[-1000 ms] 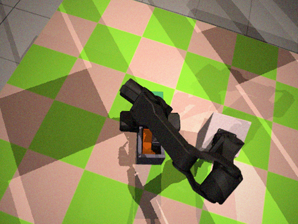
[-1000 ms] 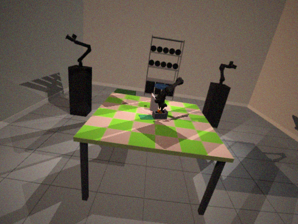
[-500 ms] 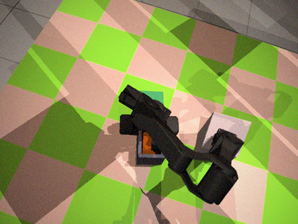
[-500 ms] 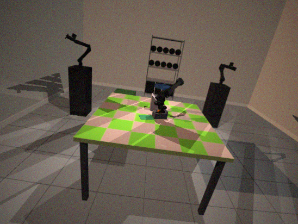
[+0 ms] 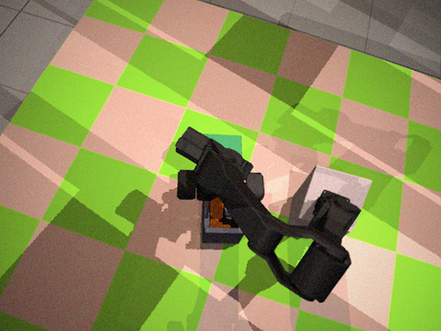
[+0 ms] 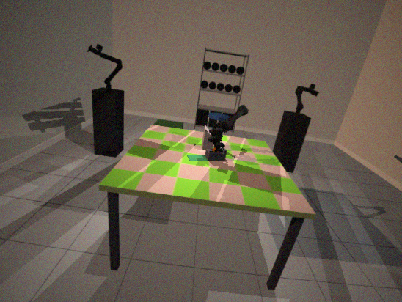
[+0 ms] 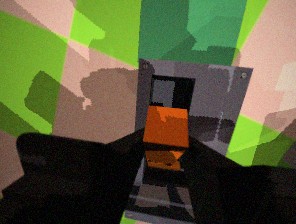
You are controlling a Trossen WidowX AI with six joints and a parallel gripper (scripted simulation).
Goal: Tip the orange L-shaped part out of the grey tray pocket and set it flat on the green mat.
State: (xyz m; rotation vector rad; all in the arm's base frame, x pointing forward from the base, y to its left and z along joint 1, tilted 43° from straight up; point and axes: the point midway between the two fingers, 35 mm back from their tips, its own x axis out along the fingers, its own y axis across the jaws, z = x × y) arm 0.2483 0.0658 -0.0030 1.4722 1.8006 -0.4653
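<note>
My gripper tip is 3 cm short of the green mat, 14 cm to the left of it and 8 cm above it. The rest, counted from my gripper tip: orange L-shaped part 3 cm behind, 3 cm to the left, 3 cm below.
</note>
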